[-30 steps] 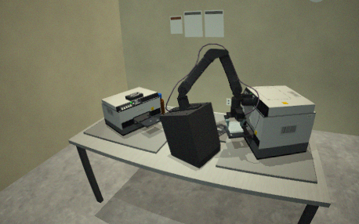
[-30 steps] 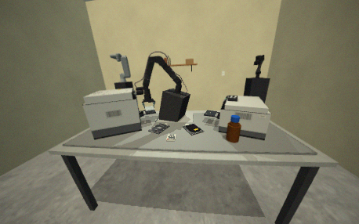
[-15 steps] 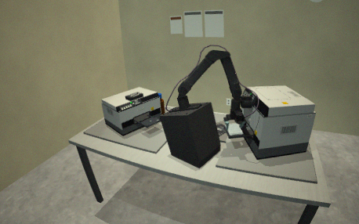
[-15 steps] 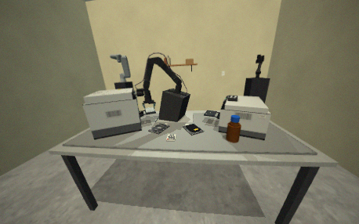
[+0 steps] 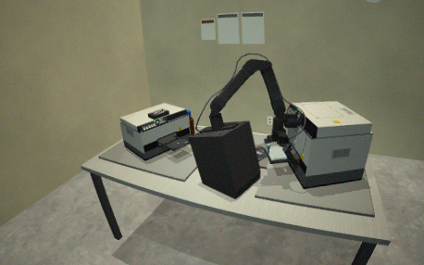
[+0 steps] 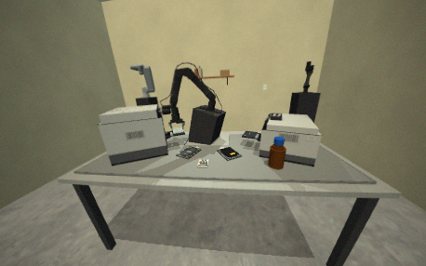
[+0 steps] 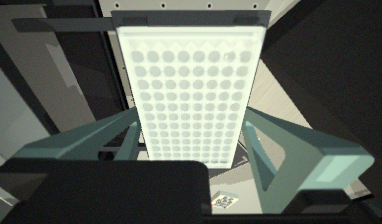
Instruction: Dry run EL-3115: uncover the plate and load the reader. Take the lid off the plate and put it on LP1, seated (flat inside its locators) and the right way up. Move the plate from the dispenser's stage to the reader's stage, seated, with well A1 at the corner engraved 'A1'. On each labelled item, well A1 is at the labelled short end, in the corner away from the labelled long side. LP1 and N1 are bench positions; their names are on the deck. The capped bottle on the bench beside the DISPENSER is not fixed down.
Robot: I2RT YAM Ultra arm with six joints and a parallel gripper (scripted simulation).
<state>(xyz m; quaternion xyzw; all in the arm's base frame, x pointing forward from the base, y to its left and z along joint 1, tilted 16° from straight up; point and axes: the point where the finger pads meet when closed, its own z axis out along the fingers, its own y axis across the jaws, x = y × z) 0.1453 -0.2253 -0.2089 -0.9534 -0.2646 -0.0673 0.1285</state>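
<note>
My hand is right at the pale well plate. Also, from my hand: dark lid (15 cm ahead, 46 cm to the left, 11 cm below); brown capped bottle (27 cm ahead, 75 cm to the left, 1 cm below); LP1 tag (6 cm ahead, 40 cm to the left, 13 cm below).
</note>
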